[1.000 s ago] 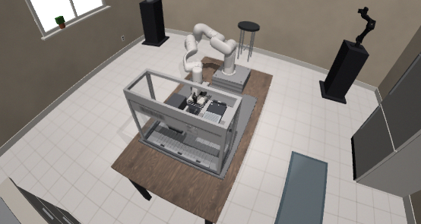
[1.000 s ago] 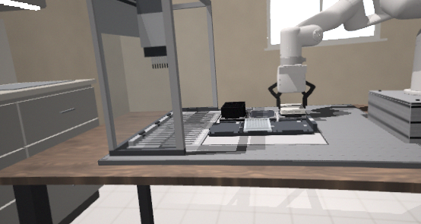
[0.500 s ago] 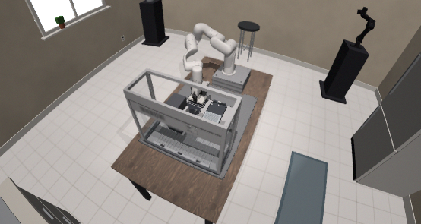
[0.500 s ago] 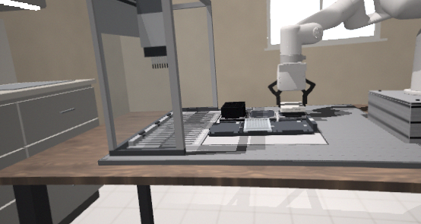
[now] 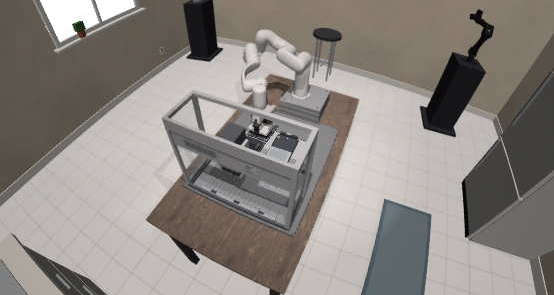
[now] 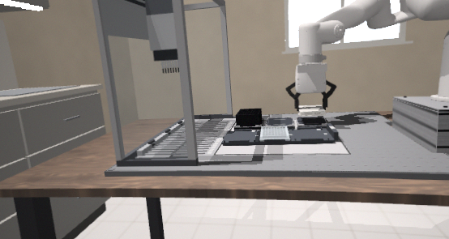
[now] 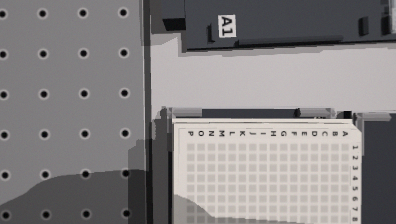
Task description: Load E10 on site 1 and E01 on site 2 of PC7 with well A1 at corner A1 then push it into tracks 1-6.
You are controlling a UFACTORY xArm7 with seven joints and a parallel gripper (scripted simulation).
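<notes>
My hand is 60 mm above the nest S1. From my hand the other things lie so: A1 tag: 160 mm ahead, 50 mm below, 40 mm to the left; then nest S2: 110 mm ahead, 60 mm below, 20 mm to the right; then pale apron: 120 mm ahead, 100 mm to the left, 60 mm below.
</notes>
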